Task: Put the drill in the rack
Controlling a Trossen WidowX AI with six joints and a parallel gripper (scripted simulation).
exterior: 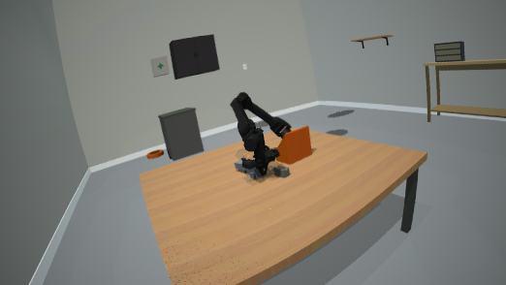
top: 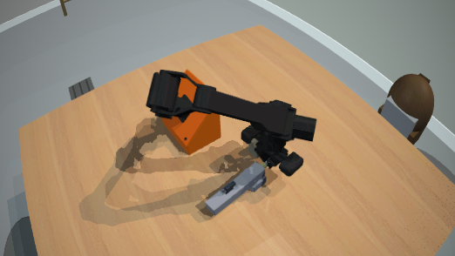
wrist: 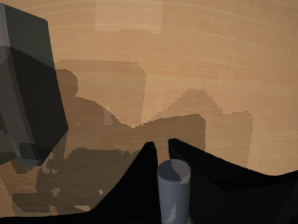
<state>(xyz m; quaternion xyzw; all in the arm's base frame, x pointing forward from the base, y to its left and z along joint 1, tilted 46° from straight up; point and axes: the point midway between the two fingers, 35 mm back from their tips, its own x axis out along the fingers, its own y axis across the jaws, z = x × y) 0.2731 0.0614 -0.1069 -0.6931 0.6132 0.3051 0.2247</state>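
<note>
Now: the drill 1 cm ahead of my gripper tip, 5 cm to the right of it and 3 cm above it. From my gripper tip the other things lie so: grey block: 2 cm ahead, 12 cm to the right, 1 cm above; then dark key: 2 cm ahead, 15 cm to the right, 3 cm above; then grey rack: 8 cm behind, 3 cm to the left.
</note>
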